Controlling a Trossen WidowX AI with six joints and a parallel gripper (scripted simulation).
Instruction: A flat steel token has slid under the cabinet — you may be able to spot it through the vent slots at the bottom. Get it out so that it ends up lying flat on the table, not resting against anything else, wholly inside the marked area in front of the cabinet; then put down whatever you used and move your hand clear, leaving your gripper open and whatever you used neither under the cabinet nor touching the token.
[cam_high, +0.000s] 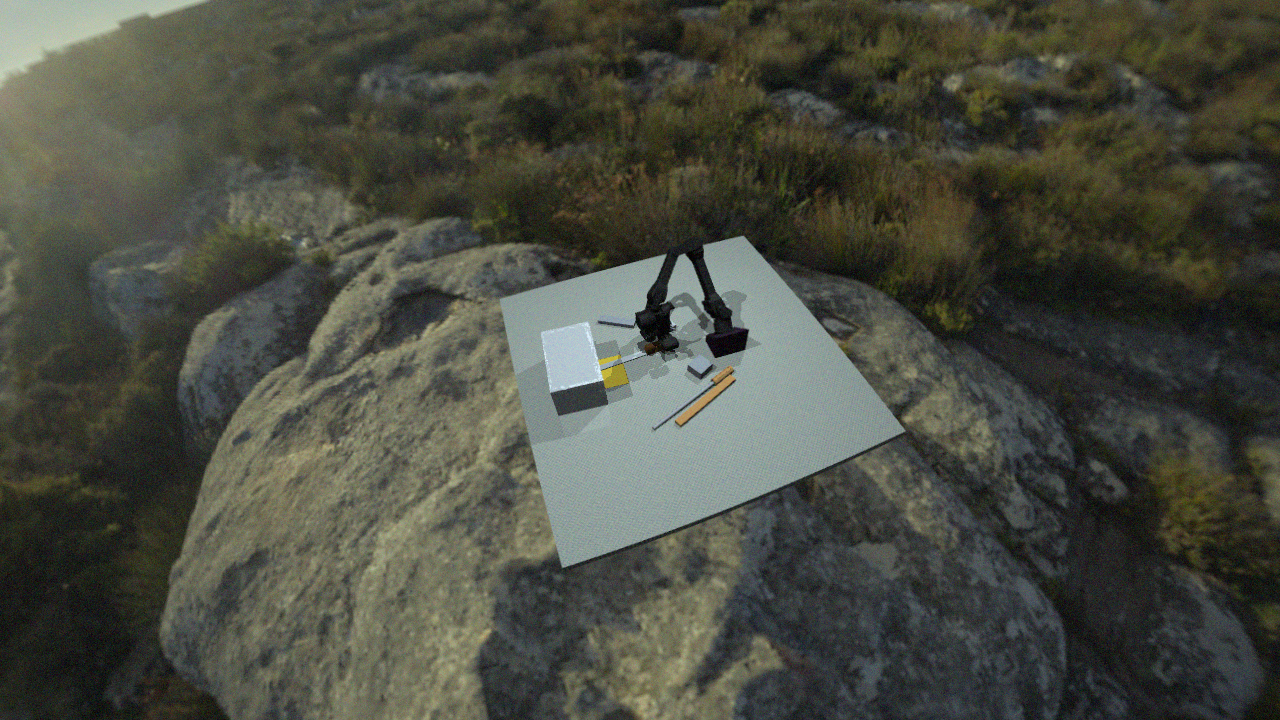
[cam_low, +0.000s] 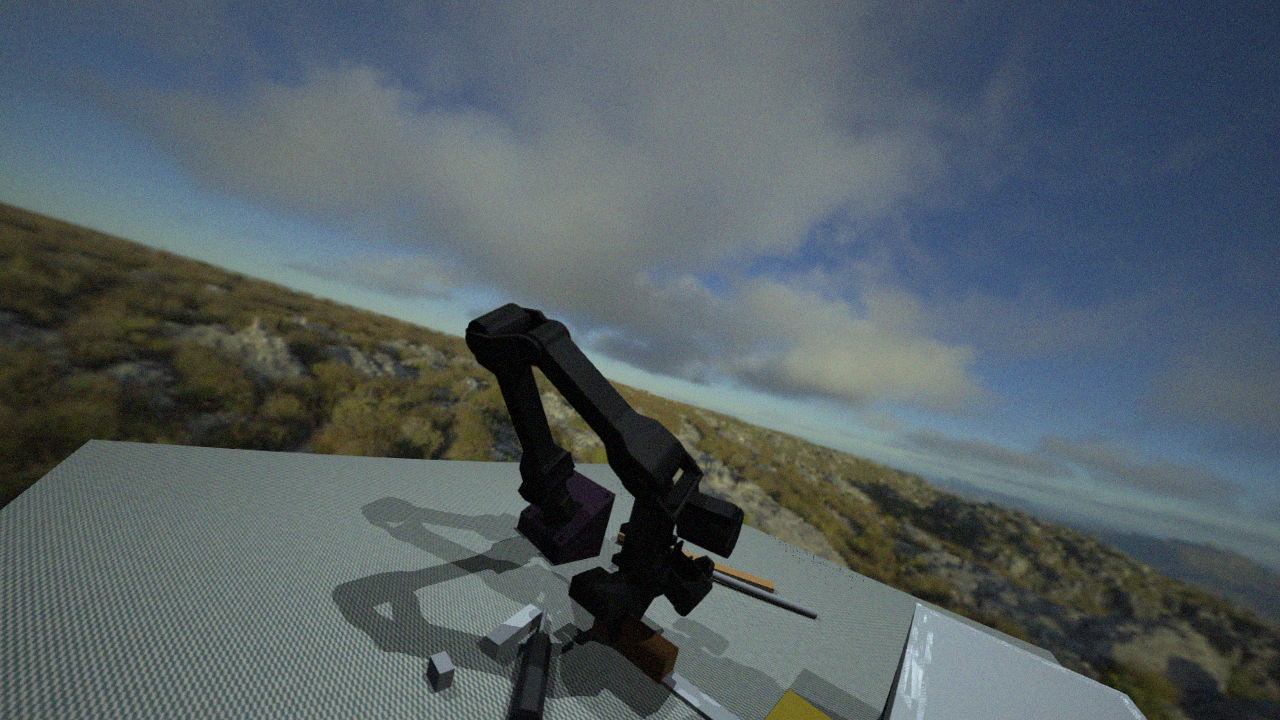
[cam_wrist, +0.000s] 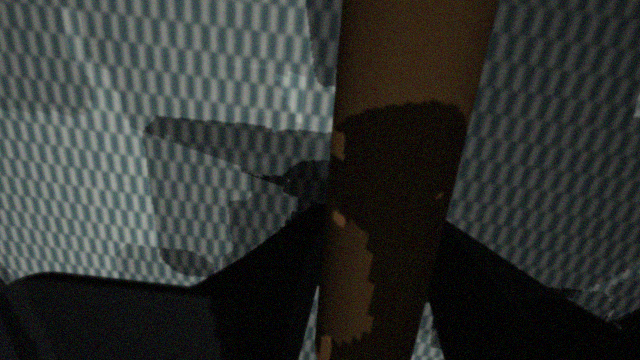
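Right now the grey block is 170 mm to the left of my gripper tip, 80 mm behind it and 10 mm above it. Also, from my gripper tip: grey bar 110 mm to the right, 80 mm behind; small grey cube 210 mm to the right, 60 mm behind; wooden stick 310 mm to the left, 40 mm behind.
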